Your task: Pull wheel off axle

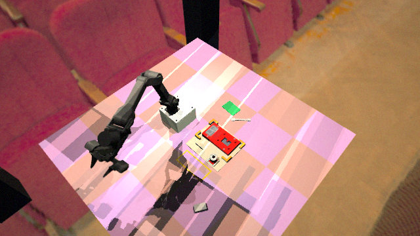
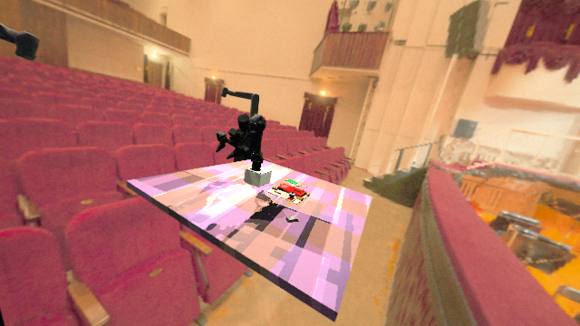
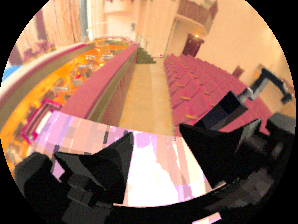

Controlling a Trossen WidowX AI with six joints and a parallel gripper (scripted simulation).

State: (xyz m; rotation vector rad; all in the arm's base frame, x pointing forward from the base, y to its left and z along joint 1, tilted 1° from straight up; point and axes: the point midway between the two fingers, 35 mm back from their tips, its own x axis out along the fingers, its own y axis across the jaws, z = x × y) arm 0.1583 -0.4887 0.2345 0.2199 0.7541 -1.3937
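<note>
My gripper tip is now 480 mm to the right of the black wheel, 270 mm above it and 200 mm short of it. From my gripper tip the other things lie so: small block: 330 mm ahead, 300 mm below, 250 mm to the left; then axle stand: 480 mm to the left, 280 mm below, 200 mm ahead; then thin white rod: 800 mm to the left, 310 mm below, 140 mm ahead.
</note>
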